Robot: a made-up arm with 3 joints. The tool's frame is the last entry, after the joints. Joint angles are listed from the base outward. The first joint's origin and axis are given. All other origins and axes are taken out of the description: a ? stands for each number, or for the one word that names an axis. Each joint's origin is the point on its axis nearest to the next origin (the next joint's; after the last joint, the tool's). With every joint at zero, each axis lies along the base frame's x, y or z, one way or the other. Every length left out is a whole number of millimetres.
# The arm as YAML. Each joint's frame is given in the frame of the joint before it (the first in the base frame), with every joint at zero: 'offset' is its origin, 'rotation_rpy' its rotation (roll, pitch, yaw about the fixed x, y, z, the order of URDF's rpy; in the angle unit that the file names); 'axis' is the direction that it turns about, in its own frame. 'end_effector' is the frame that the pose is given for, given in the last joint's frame.
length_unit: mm
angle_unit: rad
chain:
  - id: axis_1
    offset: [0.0, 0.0, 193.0]
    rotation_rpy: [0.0, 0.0, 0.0]
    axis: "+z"
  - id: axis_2
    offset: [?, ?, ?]
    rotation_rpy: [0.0, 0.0, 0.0]
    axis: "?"
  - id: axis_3
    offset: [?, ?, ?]
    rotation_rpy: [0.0, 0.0, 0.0]
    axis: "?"
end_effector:
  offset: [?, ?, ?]
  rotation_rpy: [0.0, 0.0, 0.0]
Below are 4 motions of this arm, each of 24 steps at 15 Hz.
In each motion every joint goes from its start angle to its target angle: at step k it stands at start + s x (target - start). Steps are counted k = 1, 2, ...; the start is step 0. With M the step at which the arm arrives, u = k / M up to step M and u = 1 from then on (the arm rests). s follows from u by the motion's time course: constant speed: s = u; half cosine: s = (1 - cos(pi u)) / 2; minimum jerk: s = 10 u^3 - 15 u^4 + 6 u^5.
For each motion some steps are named. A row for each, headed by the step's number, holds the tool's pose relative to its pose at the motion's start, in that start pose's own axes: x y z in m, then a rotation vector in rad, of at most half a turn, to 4 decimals.
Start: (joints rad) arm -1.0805 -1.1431 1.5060
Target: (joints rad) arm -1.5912 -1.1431 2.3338
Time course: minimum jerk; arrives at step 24
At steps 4, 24:
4: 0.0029 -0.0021 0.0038 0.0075 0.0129 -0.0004
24: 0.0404 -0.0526 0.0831 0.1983 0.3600 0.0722

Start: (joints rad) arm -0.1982 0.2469 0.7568
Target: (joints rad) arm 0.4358 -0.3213 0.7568
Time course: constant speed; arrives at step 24
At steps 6, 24:
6: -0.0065 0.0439 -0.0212 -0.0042 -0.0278 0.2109
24: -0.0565 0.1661 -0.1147 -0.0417 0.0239 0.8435

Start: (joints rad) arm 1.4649 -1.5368 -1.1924
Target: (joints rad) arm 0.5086 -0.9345 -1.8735
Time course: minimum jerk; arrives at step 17
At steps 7, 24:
7: -0.0522 0.0115 -0.0525 -0.0956 -0.5501 0.1850
24: -0.0674 -0.0142 -0.2439 -0.3656 -1.5713 0.5839

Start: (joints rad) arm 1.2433 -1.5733 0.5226
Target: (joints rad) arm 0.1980 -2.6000 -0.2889
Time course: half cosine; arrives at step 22
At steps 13, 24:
13: -0.0395 -0.0464 0.1009 0.5759 -1.1440 0.3938
24: -0.0134 -0.0550 0.1261 0.9436 -1.6693 0.7046

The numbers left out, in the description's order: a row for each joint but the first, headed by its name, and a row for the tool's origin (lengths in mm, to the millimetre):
axis_2: xyz 29.0 251.0 0.0, axis -x
axis_3: xyz 0.0 -150.0 -111.0, axis +y
tool: xyz 110.0 0.0 239.0

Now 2 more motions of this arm.
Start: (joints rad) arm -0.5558 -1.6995 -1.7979
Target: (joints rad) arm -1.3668 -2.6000 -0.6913
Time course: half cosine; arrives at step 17
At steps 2, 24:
2: -0.0034 0.0007 -0.0106 -0.0024 0.0103 -0.0306
24: -0.0022 -0.0468 -0.4343 0.6938 0.3209 -0.6459

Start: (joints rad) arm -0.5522 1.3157 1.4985
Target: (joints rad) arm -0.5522 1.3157 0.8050
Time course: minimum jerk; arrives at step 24
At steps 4, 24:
4: -0.0059 0.0000 0.0026 0.0000 -0.0246 0.0000
24: -0.1782 0.0000 0.0151 0.0000 -0.6935 0.0000

